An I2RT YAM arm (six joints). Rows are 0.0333 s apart.
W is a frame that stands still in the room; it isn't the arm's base.
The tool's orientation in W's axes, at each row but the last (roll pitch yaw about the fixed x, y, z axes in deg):
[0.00, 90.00, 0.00]
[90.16, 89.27, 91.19]
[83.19, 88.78, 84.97]
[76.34, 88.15, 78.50]
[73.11, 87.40, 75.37]
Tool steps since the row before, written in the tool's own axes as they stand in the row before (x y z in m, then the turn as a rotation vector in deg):
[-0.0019, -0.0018, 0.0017, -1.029, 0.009, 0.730]
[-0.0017, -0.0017, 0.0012, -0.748, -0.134, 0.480]
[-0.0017, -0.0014, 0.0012, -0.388, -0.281, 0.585]
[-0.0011, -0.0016, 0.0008, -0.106, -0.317, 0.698]
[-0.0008, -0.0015, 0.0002, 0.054, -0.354, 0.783]
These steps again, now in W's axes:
[0.0017, -0.0018, 0.0019, 0.730, 0.009, 1.029]
[0.0012, -0.0017, 0.0017, 0.483, -0.135, 0.746]
[0.0012, -0.0014, 0.0017, 0.593, -0.271, 0.383]
[0.0009, -0.0016, 0.0011, 0.709, -0.294, 0.101]
[0.0003, -0.0015, 0.0007, 0.797, -0.320, -0.059]

